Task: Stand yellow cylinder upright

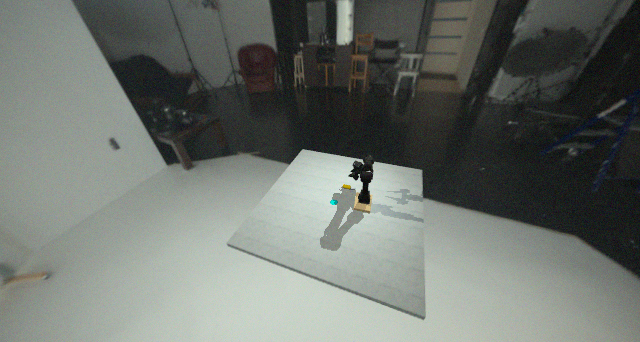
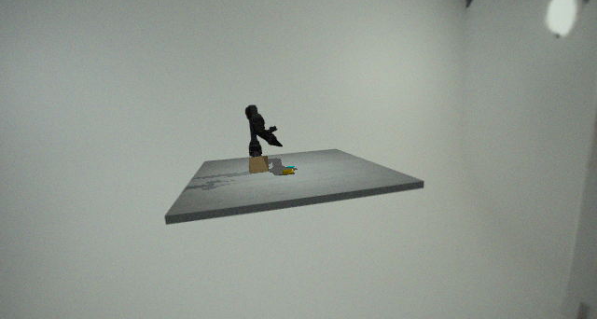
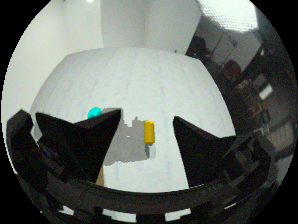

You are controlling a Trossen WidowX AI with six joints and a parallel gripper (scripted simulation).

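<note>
Now: gripper tip 20 mm short of the yellow tall cylinder, 30 mm to the left of it and 180 mm above it. Also, from my gripper tip: cyan circle 100 mm ahead, 170 mm to the left, 190 mm below.
</note>
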